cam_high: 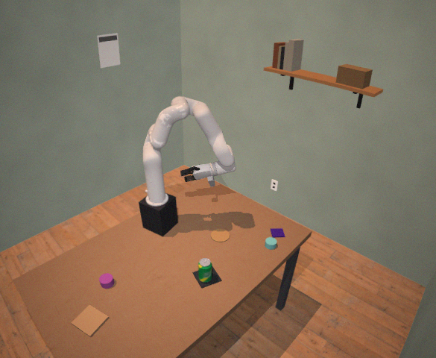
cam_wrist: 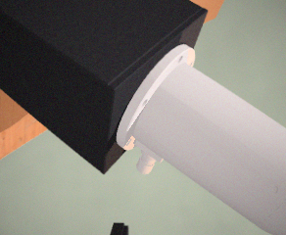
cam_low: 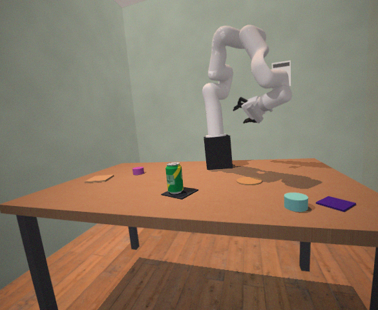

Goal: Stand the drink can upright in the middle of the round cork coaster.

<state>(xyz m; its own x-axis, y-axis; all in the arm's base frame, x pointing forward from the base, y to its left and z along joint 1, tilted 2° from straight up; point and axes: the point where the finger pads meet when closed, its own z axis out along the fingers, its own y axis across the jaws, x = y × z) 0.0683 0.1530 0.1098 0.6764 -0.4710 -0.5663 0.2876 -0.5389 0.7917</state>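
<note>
My gripper is now 400 mm short of the yellow drink can, 260 mm to the left of it and 240 mm above it. The rest, counted from my hand: dark square coaster: 400 mm ahead, 300 mm below, 250 mm to the right; then purple square coaster: 480 mm ahead, 300 mm below, 260 mm to the left.
</note>
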